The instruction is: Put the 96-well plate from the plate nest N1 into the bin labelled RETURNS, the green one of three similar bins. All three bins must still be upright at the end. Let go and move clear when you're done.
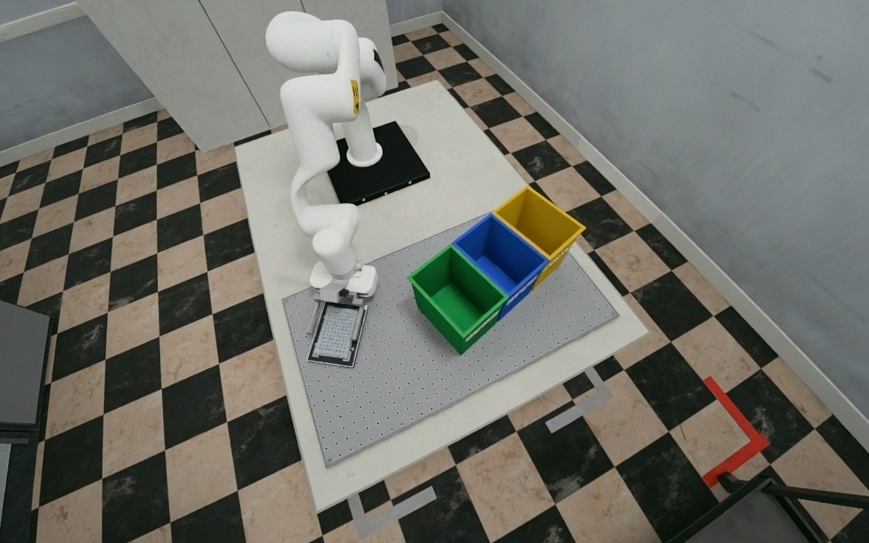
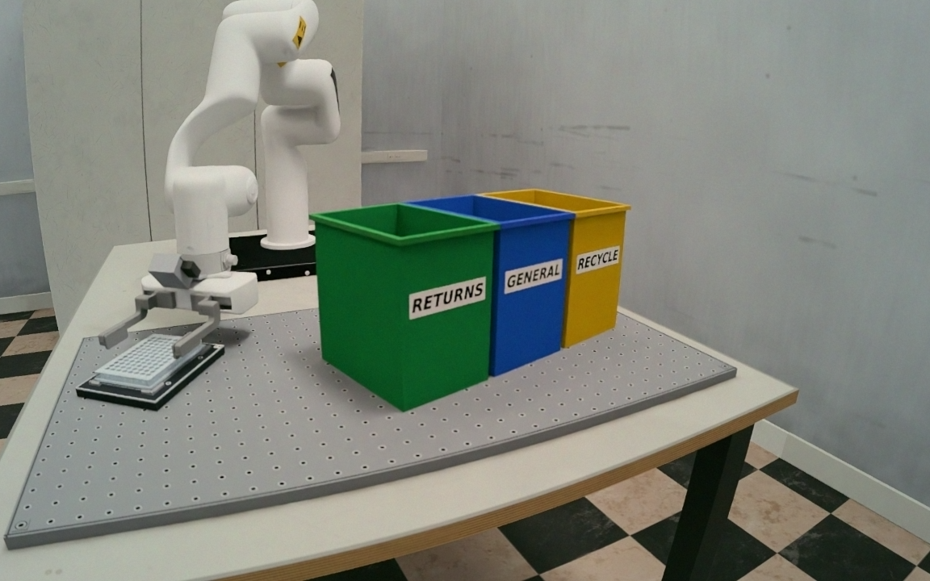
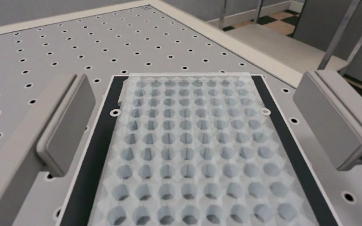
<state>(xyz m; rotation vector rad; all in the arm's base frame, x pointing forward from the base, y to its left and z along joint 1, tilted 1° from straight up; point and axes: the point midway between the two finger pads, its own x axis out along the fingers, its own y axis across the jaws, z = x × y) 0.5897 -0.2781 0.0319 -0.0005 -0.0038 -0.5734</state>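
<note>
Now: the clear 96-well plate 30 mm below my hand. Also, from my hand: black plate nest N1: 40 mm below; then green returns bin: 90 mm ahead, 290 mm to the left, 40 mm above; then blue general bin: 50 mm ahead, 420 mm to the left, 40 mm above.
</note>
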